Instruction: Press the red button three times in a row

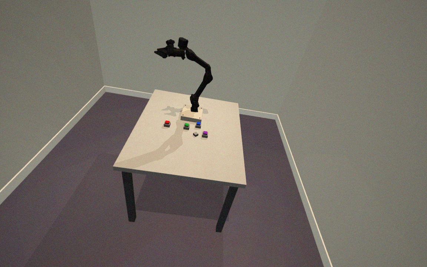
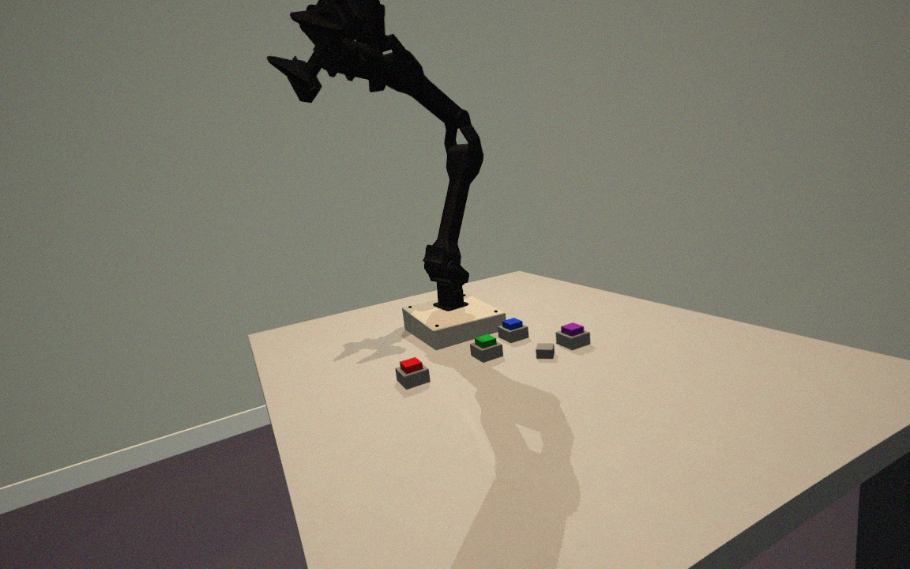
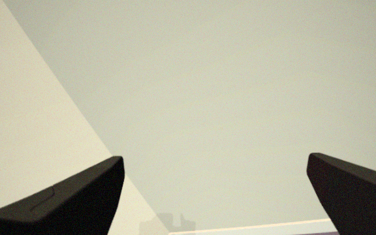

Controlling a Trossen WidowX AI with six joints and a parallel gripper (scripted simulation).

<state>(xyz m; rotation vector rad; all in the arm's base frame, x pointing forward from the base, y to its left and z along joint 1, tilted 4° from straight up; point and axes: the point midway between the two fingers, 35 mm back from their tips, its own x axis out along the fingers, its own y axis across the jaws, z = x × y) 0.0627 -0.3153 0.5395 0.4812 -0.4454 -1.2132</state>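
Now: gripper tip 56 cm above the red button, 10 cm to the right of it and 8 cm short of it. The rest, counted from my gripper tip: blue button: 56 cm below, 37 cm to the left, 7 cm ahead; green button: 56 cm below, 26 cm to the left, 10 cm ahead; small grey block: 58 cm below, 34 cm to the left, 19 cm ahead.
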